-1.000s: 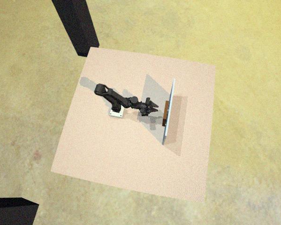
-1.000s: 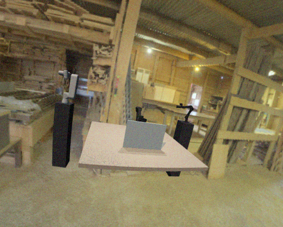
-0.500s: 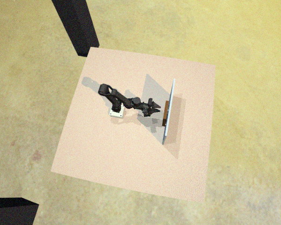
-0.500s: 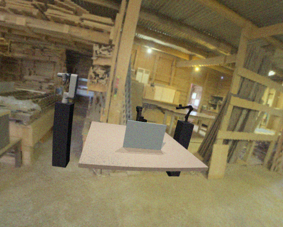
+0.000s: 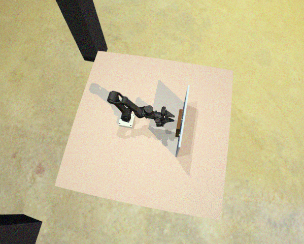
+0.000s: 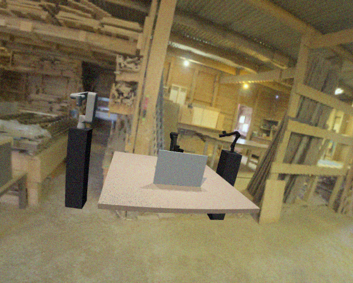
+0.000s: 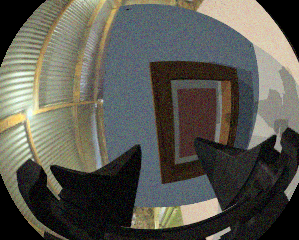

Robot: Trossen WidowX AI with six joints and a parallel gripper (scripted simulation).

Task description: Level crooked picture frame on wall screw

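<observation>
Right now the picture frame is 50 mm ahead of my gripper tip, 10 mm to the right of it and 50 mm below it. The rest, counted from my gripper tip: wall panel (60 mm ahead, 10 mm to the left, 70 mm below).
</observation>
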